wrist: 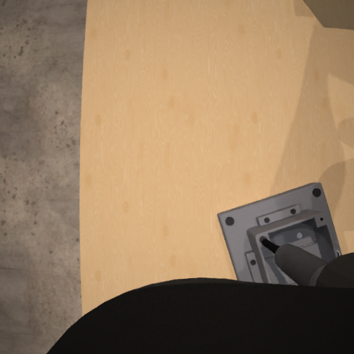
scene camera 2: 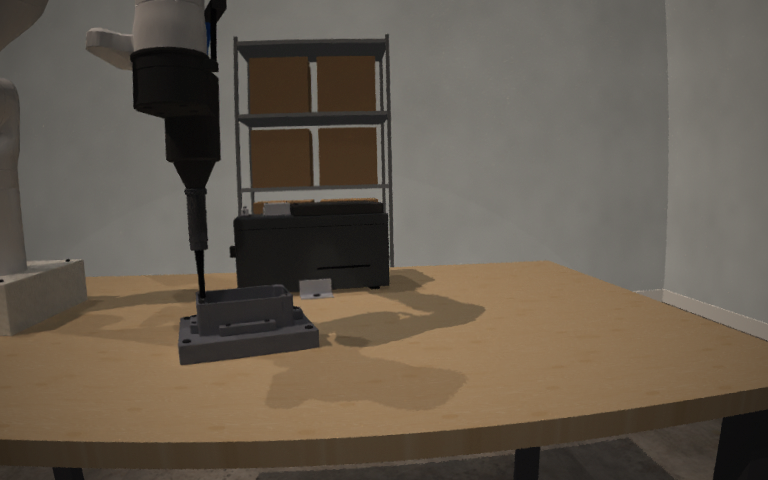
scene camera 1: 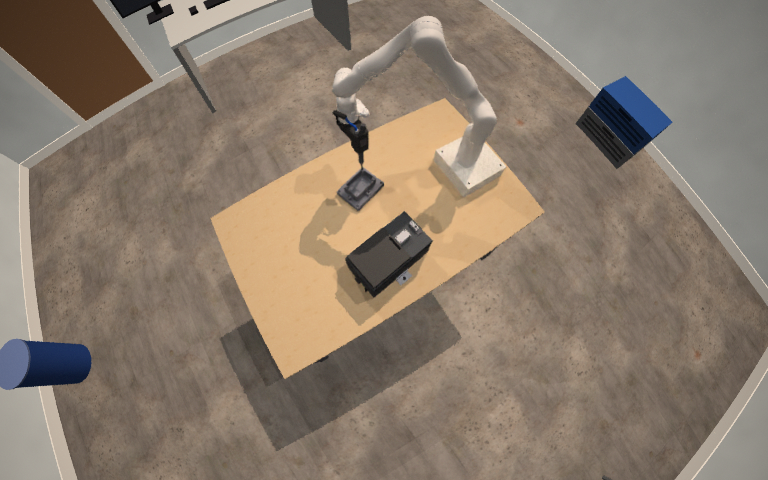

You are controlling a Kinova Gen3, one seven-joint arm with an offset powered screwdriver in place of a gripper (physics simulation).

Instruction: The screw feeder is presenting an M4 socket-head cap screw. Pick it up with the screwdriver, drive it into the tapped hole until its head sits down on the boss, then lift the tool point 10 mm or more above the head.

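My screwdriver (scene camera 1: 361, 167) (scene camera 2: 202, 296) (wrist: 264, 241) points down, with its thin black bit tip at one corner boss of the open grey housing (scene camera 2: 243, 318) (wrist: 254, 248). In the wrist view the tip meets a small round spot on that boss. I cannot tell whether this is a screw head or the hole, or whether a screw is on the bit. The bit looks nearly upright. The black box-shaped screw feeder (scene camera 1: 376, 257) (scene camera 2: 311, 243) stands across the table, with a small light block (scene camera 1: 414, 226) (scene camera 2: 244, 210) on top. No screw can be made out there.
The housing sits on a grey base plate (scene camera 1: 358, 208) (scene camera 2: 249, 346) (wrist: 235, 235) on the wooden table (scene camera 1: 266, 283) (scene camera 2: 509, 350) (wrist: 175, 150). A small silver bracket (scene camera 1: 403, 277) (scene camera 2: 315, 287) stands by the feeder. The arm's white base block (scene camera 1: 470, 172) (scene camera 2: 48, 294) is at the table's other end.
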